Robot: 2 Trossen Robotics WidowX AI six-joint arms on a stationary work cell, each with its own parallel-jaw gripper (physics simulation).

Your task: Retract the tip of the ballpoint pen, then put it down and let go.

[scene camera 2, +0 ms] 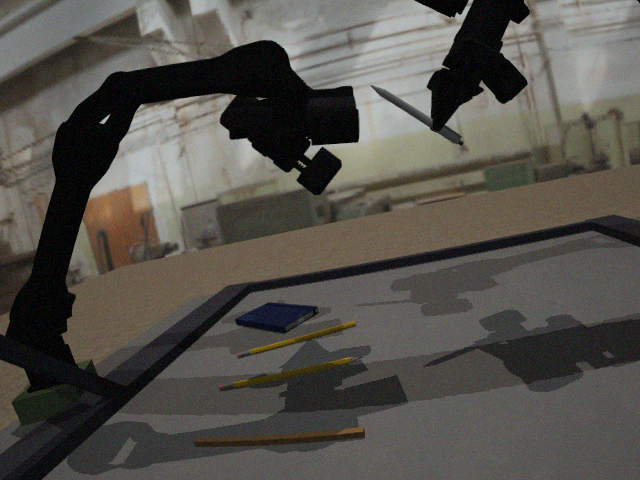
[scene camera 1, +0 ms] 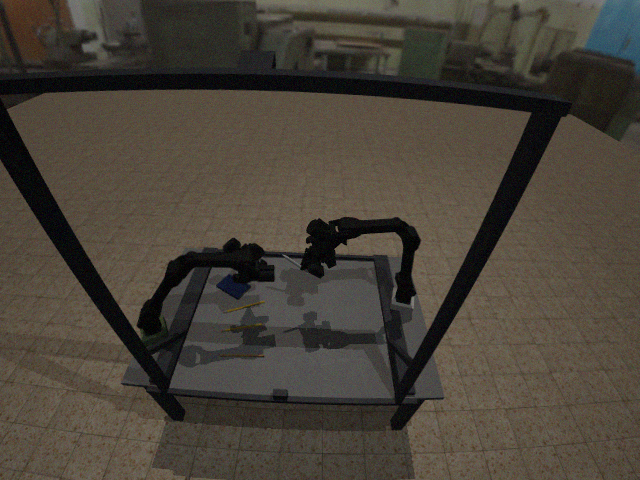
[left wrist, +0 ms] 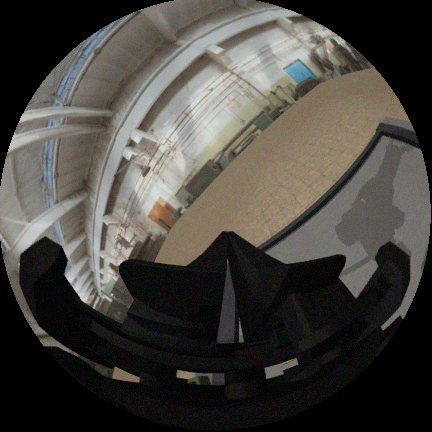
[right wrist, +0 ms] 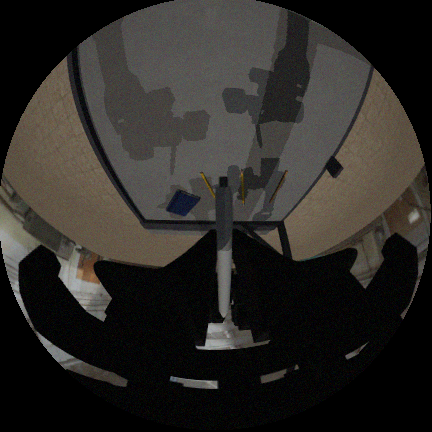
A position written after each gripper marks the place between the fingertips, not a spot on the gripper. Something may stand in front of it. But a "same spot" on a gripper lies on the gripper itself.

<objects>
right gripper: scene camera 2; scene camera 1 300, 268; right wrist; not seen in the left wrist view (out of frame)
same spot on right gripper: [scene camera 2: 455, 86] = [right wrist: 260, 312]
</objects>
